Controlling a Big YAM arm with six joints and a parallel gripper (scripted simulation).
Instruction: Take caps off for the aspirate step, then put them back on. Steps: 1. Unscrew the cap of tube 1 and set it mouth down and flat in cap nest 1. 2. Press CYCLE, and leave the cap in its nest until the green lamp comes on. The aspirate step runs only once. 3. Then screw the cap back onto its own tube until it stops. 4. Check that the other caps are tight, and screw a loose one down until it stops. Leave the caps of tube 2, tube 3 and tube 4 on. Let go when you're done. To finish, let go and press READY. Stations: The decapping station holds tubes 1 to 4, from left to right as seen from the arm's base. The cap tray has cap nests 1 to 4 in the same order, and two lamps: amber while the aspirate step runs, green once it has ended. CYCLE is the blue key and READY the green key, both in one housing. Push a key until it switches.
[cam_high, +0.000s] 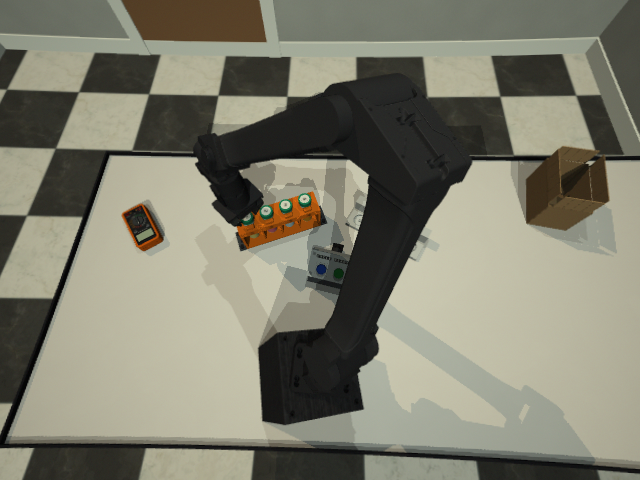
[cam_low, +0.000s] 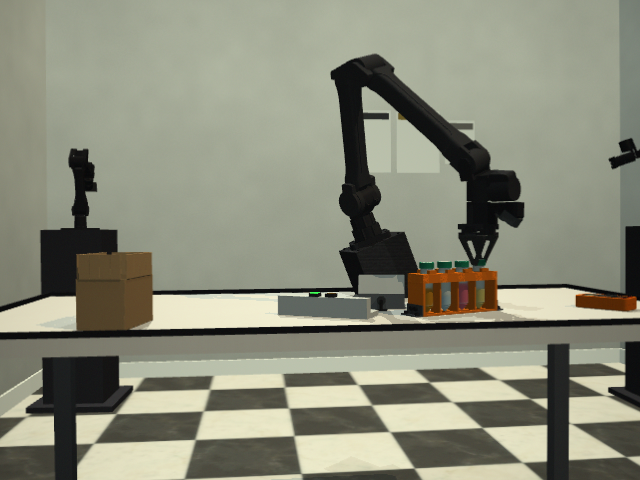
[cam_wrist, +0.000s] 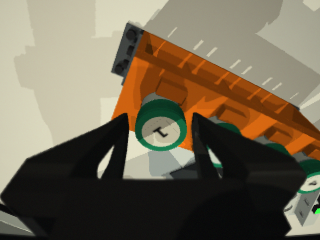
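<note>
The cap lies right at my hand. The rest, counted from my hand: key housing 220 mm to the right, 90 mm behind, 70 mm below; green key 240 mm to the right, 120 mm behind, 50 mm below; blue key 200 mm to the right, 110 mm behind, 50 mm below.
</note>
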